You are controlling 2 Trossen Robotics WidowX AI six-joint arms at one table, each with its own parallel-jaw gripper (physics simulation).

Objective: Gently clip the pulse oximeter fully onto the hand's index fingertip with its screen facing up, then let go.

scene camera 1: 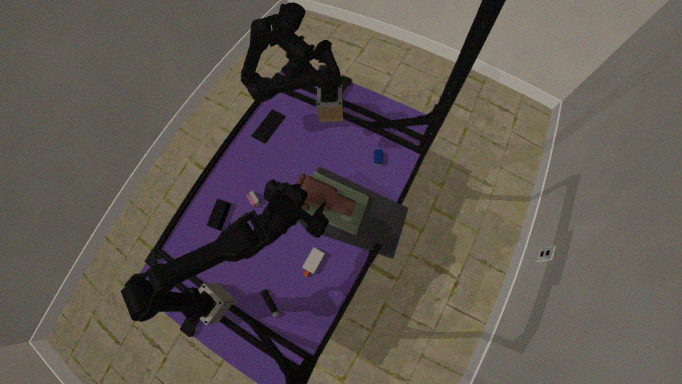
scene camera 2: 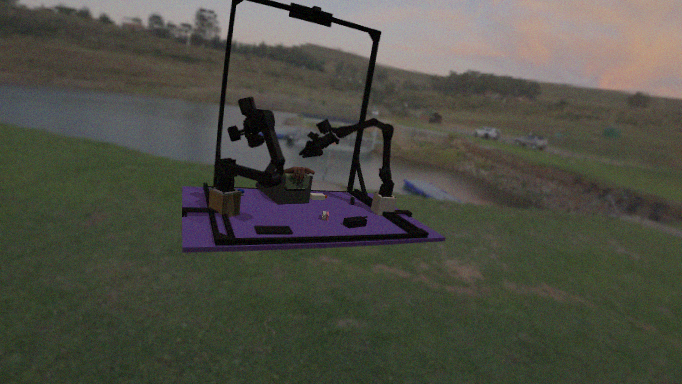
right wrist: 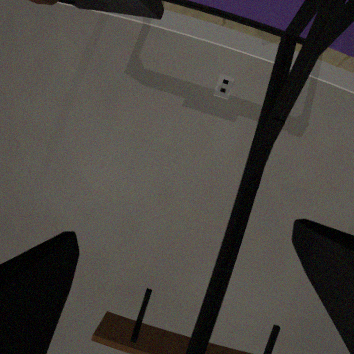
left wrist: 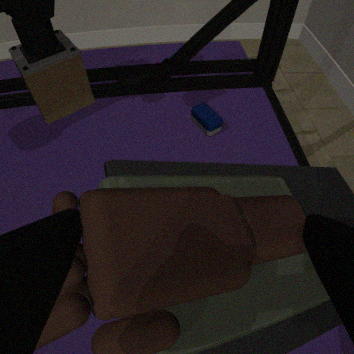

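Seen in the pictures: left gripper, fingertip midpoint: [scene camera 1: 312,193] [scene camera 2: 300,155] [left wrist: 194,223]; right gripper, fingertip midpoint: [scene camera 1: 331,76] [right wrist: 186,236]; left arm's base, origin of the base link: [scene camera 1: 204,304] [scene camera 2: 385,195]; right arm's base, origin of the base link: [scene camera 1: 329,95] [scene camera 2: 225,189] [left wrist: 41,48].
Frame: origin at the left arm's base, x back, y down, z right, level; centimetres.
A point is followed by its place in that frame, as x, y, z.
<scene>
A brown hand [scene camera 1: 325,194] @(-52.1, -7.6, 11.8) [scene camera 2: 300,172] @(-49.7, -8.1, 2.2) [left wrist: 165,250] @(-49.8, -8.8, 9.5) lies palm down on a green pad [scene camera 1: 345,225] @(-49.0, -0.9, 21.4) on a dark grey stand [scene camera 1: 390,225] @(-59.0, 6.2, 33.1) [scene camera 2: 292,197] @(-51.3, 6.7, 5.6). Its finger ends are partly hidden in the left wrist view. A small blue-topped, white-based block [scene camera 1: 378,157] @(-78.3, 7.3, 15.2) [left wrist: 207,119] @(-77.2, 7.3, 14.8), which looks like the pulse oximeter, lies on the purple table beyond the hand, apart from it. Its screen cannot be made out. My left gripper [scene camera 1: 314,196] @(-48.7, -15.1, 10.8) [scene camera 2: 304,154] @(-48.7, -15.1, 10.8) [left wrist: 194,223] @(-48.7, -15.1, 10.8) is open and empty above the hand. My right gripper [scene camera 1: 316,63] [right wrist: 186,236] @(-77.8, -25.4, -3.8) is open and empty, raised near its own base.
A small pink-and-white object [scene camera 1: 253,198] @(-38.1, 7.4, -13.3) [scene camera 2: 325,215] @(-38.8, 7.9, -16.3) and two black blocks [scene camera 1: 269,126] @(-65.5, 9.7, -30.4) [scene camera 1: 219,214] @(-25.3, 7.1, -20.1) lie on the table [scene camera 1: 300,150] @(-64.5, 10.5, -12.5). A white box with an orange part [scene camera 1: 314,260] @(-34.1, 7.7, 18.9) and a dark cylinder [scene camera 1: 270,303] @(-13.0, 8.1, 15.8) lie below the stand in scene camera 1. Black frame posts [scene camera 1: 465,60] @(-90.7, -40.6, 27.2) rise at the table edge.
</scene>
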